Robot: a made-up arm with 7 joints. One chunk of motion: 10 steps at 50 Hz.
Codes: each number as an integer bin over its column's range. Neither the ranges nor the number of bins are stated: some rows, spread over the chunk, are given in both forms.
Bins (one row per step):
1: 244 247 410 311 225 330
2: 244 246 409 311 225 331
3: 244 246 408 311 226 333
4: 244 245 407 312 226 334
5: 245 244 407 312 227 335
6: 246 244 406 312 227 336
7: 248 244 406 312 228 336
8: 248 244 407 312 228 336
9: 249 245 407 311 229 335
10: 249 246 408 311 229 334
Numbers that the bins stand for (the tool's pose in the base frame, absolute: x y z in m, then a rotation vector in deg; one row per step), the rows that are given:
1: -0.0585 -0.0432 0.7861 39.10 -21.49 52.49
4: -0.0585 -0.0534 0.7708 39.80 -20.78 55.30
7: -0.0382 -0.0585 0.7658 39.80 -19.37 56.71
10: -0.0331 -0.0483 0.7759 39.10 -18.67 55.30
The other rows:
2: -0.0585 -0.0483 0.7810 39.10 -21.49 53.19
3: -0.0585 -0.0483 0.7759 39.10 -20.78 54.60
5: -0.0534 -0.0585 0.7708 39.80 -20.08 56.01
6: -0.0483 -0.0585 0.7658 39.80 -20.08 56.71
8: -0.0382 -0.0585 0.7708 39.80 -19.37 56.71
9: -0.0331 -0.0534 0.7708 39.10 -18.67 56.01

